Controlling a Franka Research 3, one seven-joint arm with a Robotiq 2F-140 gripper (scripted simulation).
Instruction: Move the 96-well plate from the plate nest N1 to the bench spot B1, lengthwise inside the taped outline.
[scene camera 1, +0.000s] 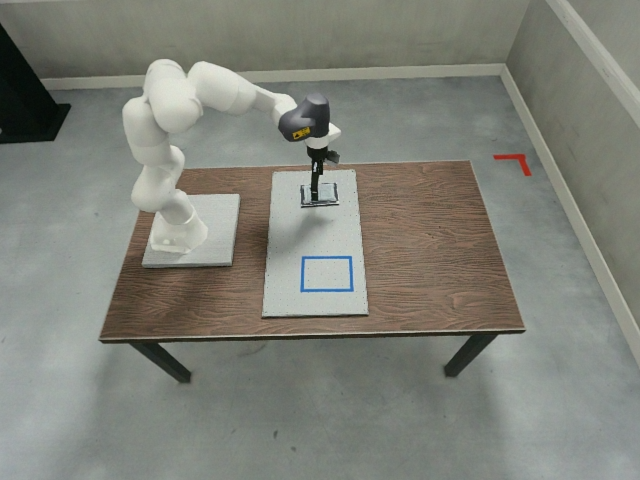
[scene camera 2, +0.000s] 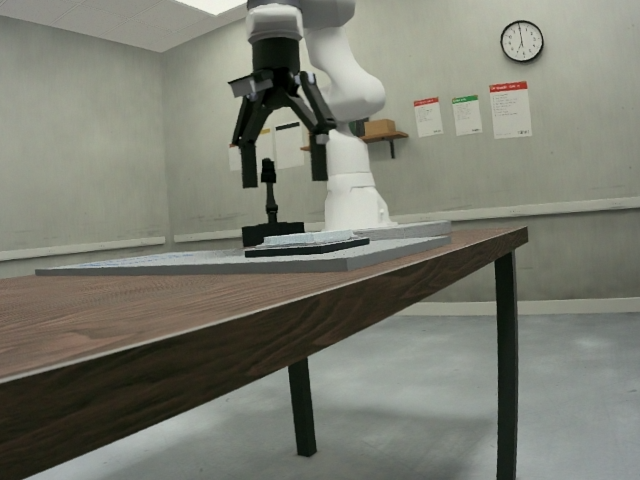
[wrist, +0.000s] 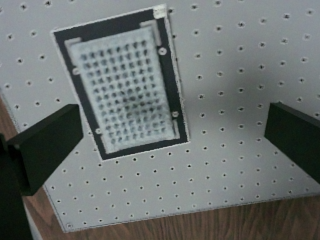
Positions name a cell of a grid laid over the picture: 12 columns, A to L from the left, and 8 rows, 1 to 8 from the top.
Observation:
In view: my gripper (scene camera 2: F4) and a clear 96-well plate (scene camera 2: F4).
The clear 96-well plate shows as well in the wrist view (wrist: F4). My gripper shows as well in the wrist view (wrist: G5).

